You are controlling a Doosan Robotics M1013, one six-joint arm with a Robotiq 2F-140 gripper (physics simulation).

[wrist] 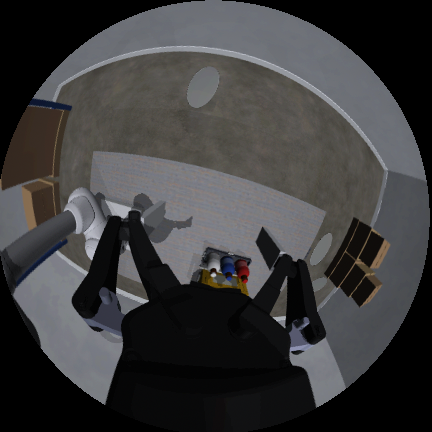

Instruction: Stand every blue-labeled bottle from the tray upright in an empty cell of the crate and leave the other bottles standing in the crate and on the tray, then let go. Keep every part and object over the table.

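Places are measured from the arm's base along level axes (x ahead, y left, z up), in metres.
Where they show: gripper, between the fingertips: [212, 222].
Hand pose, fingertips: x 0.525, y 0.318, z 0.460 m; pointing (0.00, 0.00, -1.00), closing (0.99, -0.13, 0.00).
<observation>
Things, the pixels of their top centre, and the offset from my fingertips. "pt": a spot on its surface instead. Level surfaces: height alone.
- dark grey tray, a spot on its surface: [230, 252] pt 0.365 m right, 0.151 m ahead, 0.481 m down
- yellow crate, a spot on its surface: [244, 287] pt 0.538 m right, 0.261 m ahead, 0.371 m down
- light table top, height of its surface: 0.491 m down
Three bottles stand side by side in the dark grey tray [230, 252] at the lower middle of the wrist view: a white one [214, 260], a blue one [228, 265] and a red one [242, 268]. The yellow crate [244, 287] shows just below them in the view, partly hidden by the bottles and the gripper's dark body. Its cells cannot be made out. My gripper [212, 222] is wide open, with nothing between its fingers. It hangs above the table, with the tray and bottles in view between the two fingers, lower down than the pads.
The light table top [210, 182] runs across the view, with its far edge beyond the fingers. The white arm [82, 214] and its mount are at the left, beside the left finger. Cardboard boxes [42, 200] [354, 250] stand off the table at both sides.
</observation>
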